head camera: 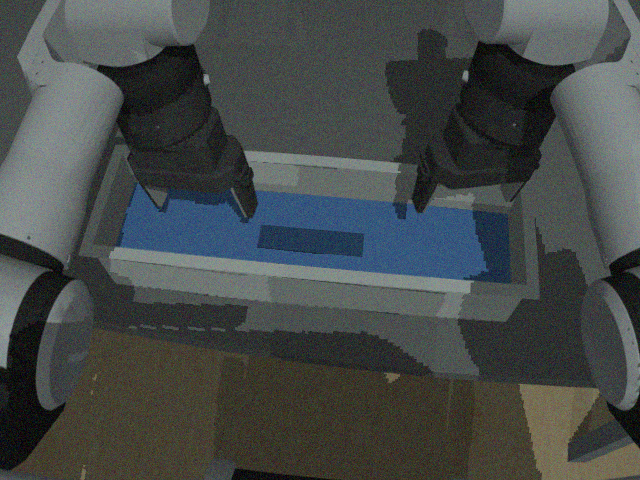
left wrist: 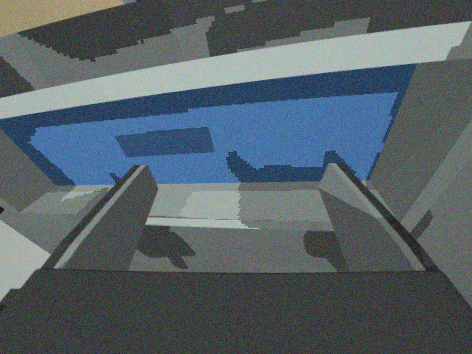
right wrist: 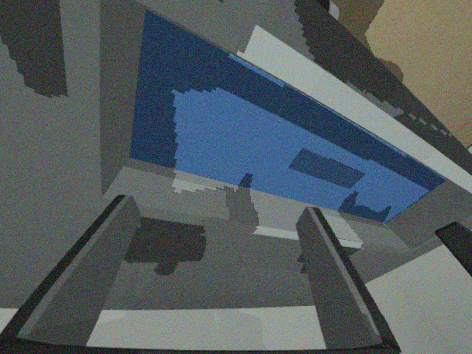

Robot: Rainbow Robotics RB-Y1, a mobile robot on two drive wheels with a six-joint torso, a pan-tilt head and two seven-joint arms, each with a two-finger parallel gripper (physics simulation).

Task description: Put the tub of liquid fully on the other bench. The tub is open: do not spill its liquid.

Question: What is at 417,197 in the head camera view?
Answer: The right gripper.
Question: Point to a tub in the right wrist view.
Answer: At 198,117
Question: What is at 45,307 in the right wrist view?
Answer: The right gripper.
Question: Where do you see a tub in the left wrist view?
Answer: At 384,104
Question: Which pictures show the tub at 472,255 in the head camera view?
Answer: The head camera view, the left wrist view and the right wrist view: all of them.
